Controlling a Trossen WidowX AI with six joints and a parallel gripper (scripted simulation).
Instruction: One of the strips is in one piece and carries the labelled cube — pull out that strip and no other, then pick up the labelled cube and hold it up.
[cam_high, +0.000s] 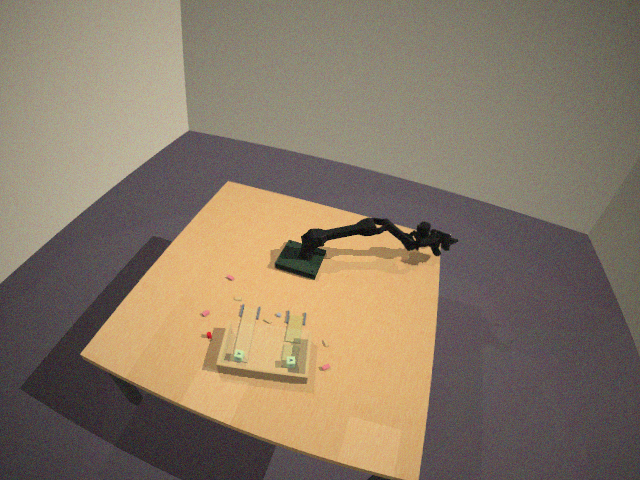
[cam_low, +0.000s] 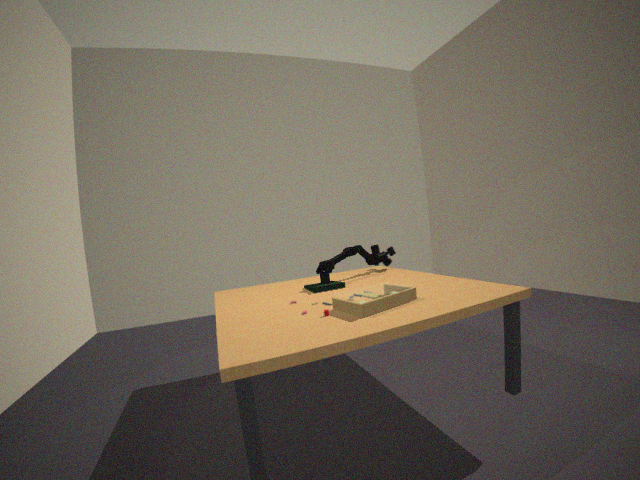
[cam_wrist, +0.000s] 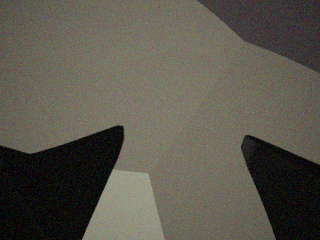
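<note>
The grey disc lies 70 cm ahead of my gripper tip, 68 cm to the right of it and 10 cm below it. The rest, counted from my gripper tip: red piece 90 cm ahead, 89 cm to the right, 10 cm below; then pale green cross-hatched strip 74 cm ahead, 59 cm to the right, 11 cm below.
</note>
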